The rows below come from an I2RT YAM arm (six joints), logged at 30 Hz.
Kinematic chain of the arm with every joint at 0, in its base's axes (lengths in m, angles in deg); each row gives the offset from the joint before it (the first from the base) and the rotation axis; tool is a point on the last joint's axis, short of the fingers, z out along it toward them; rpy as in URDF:
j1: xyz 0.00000 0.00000 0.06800 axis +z
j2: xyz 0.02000 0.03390 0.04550 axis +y
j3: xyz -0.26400 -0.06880 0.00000 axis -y
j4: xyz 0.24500 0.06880 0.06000 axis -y
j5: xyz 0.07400 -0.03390 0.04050 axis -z
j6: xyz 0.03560 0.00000 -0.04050 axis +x
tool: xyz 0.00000 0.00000 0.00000 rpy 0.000 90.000 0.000
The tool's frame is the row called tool.
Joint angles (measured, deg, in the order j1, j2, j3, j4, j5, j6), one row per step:
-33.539 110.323 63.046 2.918 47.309 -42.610
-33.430 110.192 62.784 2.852 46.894 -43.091
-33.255 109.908 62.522 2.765 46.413 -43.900
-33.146 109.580 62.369 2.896 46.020 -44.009
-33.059 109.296 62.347 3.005 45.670 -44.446
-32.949 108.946 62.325 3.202 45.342 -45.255
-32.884 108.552 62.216 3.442 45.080 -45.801
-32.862 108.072 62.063 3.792 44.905 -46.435
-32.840 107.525 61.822 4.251 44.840 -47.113
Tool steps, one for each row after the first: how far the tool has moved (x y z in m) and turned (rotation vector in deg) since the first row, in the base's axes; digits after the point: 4 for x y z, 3 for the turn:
-0.0003 0.0013 -0.0006 0.351 0.427 0.635
-0.0004 0.0030 -0.0003 0.661 1.005 1.541
-0.0002 0.0040 0.0011 0.714 0.696 1.986
0.0002 0.0046 0.0028 0.699 0.637 2.536
0.0007 0.0054 0.0051 0.573 0.788 3.274
0.0007 0.0060 0.0073 0.408 0.735 3.792
0.0005 0.0065 0.0100 0.100 0.670 4.244
-0.0001 0.0070 0.0129 -0.324 0.616 4.633

